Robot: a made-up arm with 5 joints. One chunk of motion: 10 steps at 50 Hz.
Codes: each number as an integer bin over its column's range. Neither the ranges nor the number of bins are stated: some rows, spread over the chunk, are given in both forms.
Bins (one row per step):
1: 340 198 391 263 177
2: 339 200 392 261 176
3: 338 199 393 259 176
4: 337 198 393 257 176
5: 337 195 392 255 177
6: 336 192 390 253 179
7: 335 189 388 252 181
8: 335 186 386 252 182
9: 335 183 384 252 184
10: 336 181 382 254 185
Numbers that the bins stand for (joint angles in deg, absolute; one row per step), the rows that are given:
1: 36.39 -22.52 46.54 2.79 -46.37
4: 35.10 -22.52 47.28 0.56 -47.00
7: 34.24 -26.04 45.44 -1.30 -43.87
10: 34.67 -29.17 43.24 -0.55 -41.36
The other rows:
2: 35.96 -21.73 46.91 2.05 -47.00
3: 35.53 -22.13 47.28 1.31 -47.00
5: 35.10 -23.69 46.91 -0.18 -46.37
6: 34.67 -24.87 46.18 -0.92 -45.12
8: 34.24 -27.22 44.71 -1.30 -43.24
9: 34.24 -28.39 43.98 -1.30 -41.99

